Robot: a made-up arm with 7 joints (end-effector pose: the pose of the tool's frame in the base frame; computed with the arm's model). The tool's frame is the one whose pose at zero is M. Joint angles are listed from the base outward.
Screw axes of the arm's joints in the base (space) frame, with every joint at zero. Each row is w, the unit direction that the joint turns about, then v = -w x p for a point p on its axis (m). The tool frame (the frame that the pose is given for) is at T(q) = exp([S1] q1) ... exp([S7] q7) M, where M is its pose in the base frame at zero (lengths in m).
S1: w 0 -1 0 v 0.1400 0.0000 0.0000
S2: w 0 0 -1 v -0.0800 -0.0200 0.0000
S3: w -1 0 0 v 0.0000 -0.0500 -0.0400
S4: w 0 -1 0 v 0.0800 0.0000 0.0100
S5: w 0 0 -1 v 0.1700 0.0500 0.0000
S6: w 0 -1 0 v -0.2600 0.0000 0.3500
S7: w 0 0 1 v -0.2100 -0.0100 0.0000
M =
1 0 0 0.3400
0 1 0 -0.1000
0 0 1 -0.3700
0 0 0 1
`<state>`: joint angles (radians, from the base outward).
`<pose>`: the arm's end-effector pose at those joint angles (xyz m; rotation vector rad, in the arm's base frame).
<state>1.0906 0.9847 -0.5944 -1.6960 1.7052 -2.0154 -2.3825</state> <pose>-0.4517 0.5085 0.2028 1.6520 -2.4811 0.0585</pose>
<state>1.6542 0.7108 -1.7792 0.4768 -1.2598 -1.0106 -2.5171</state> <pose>0.5789 0.0262 0.7417 2.1872 -0.4929 -0.7024</pose>
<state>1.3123 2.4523 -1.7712 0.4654 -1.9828 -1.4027 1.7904</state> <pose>0.6536 -0.4335 0.0301 -0.5526 -0.9529 0.1305</pose>
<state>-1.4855 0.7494 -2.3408 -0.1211 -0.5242 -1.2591 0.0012</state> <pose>0.4444 0.8422 -0.0452 1.7418 0.6520 -0.1699</pose>
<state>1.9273 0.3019 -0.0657 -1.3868 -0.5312 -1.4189 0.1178</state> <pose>0.3278 0.0377 -0.9575 -0.2417 0.7788 0.6716</pose>
